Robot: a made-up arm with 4 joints.
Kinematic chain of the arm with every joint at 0, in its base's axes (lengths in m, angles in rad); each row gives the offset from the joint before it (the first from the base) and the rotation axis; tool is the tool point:
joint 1: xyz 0 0 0.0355 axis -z
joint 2: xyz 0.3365 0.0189 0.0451 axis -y
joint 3: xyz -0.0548 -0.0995 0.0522 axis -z
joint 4: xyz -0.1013 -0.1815 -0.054 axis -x
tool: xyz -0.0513 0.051 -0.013
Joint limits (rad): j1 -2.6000..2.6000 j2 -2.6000..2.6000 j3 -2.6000..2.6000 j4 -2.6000..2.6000
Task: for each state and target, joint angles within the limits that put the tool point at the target. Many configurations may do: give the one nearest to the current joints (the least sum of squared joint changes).
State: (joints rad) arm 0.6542 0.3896 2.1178 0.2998
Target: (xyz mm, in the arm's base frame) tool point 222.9 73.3 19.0
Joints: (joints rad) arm 0.1559 0.2315 1.8849 0.3308
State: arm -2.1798 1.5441 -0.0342 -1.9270
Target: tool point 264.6 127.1 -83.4
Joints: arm -1.4276 0.9725 0.1454 -1.9295
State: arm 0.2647 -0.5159 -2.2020 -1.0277
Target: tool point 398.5 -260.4 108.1
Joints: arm 0.0416 -0.0238 -1.4924 -0.8798
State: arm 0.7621 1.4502 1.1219 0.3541
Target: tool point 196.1 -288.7 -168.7
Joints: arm 0.9470 1.4958 1.0875 0.3392
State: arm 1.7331 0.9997 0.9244 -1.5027
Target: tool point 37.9 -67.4 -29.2
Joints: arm 1.1923 0.5803 1.2712 -1.9054
